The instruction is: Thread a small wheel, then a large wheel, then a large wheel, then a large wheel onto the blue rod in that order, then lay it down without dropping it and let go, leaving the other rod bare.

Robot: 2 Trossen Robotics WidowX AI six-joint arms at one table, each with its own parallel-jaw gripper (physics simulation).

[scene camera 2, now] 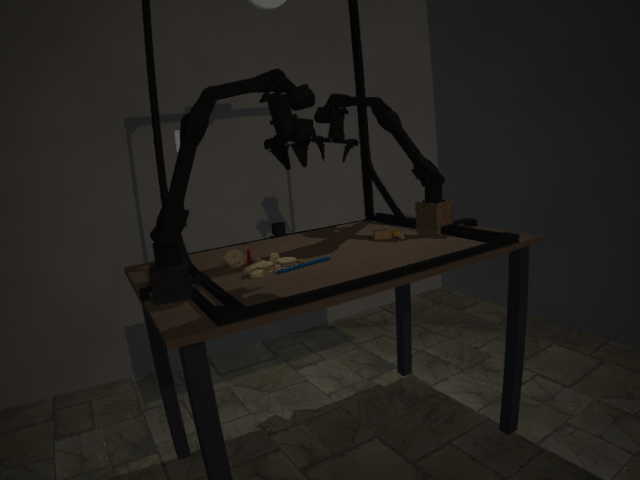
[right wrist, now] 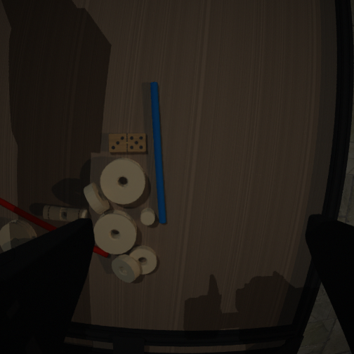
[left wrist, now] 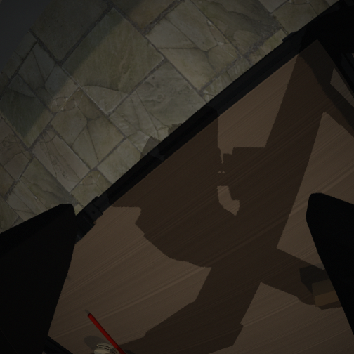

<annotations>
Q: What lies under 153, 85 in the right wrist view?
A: A blue rod.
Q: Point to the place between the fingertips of my right gripper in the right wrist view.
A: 202, 230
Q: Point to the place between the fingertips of my right gripper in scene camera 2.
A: At 296, 168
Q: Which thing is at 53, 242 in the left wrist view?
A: My left gripper.
</annotations>
